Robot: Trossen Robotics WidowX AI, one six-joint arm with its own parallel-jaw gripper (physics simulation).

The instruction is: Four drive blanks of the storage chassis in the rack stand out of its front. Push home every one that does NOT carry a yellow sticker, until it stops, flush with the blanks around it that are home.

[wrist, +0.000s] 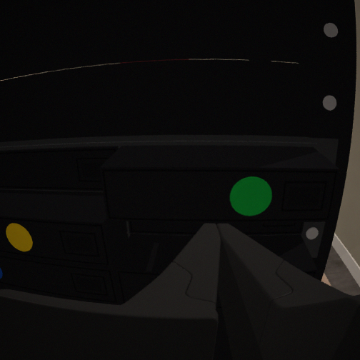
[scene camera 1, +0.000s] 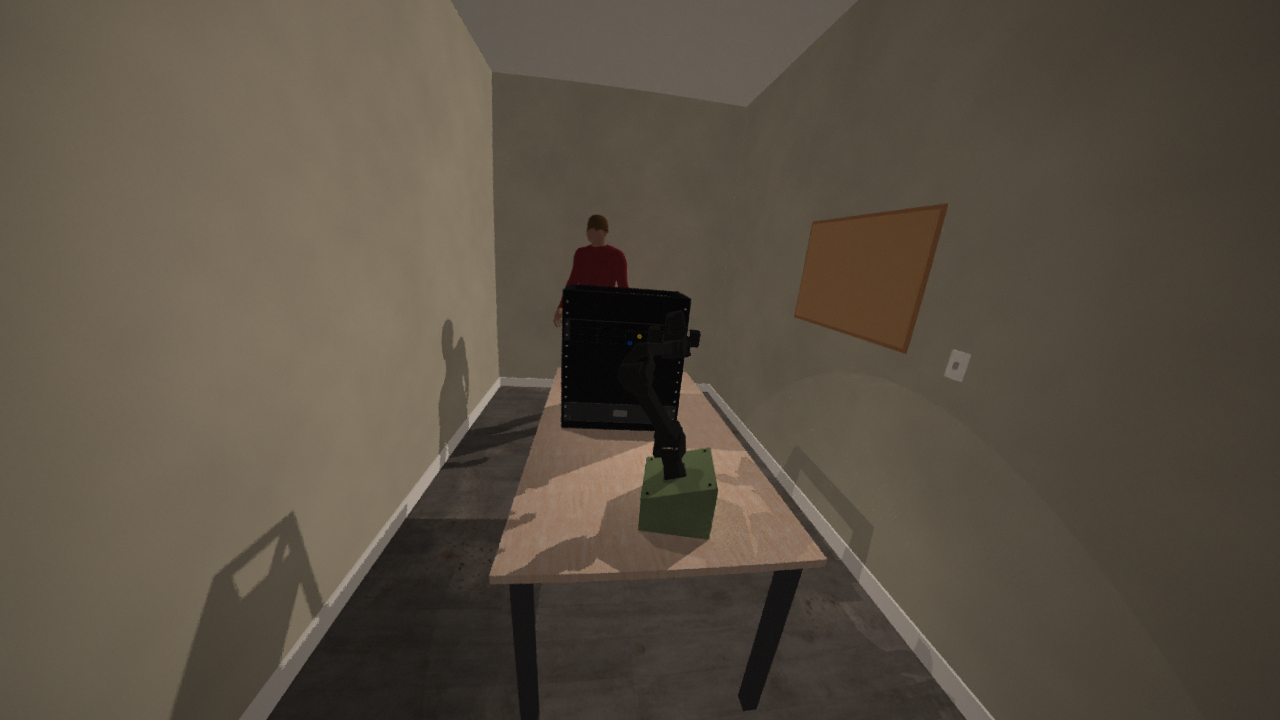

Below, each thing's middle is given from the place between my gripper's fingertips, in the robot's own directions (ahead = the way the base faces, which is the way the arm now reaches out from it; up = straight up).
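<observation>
Black rack [scene camera 1: 594, 323]: my hand is 180 mm to the right of it, 190 mm short of it and 170 mm above it.
</observation>
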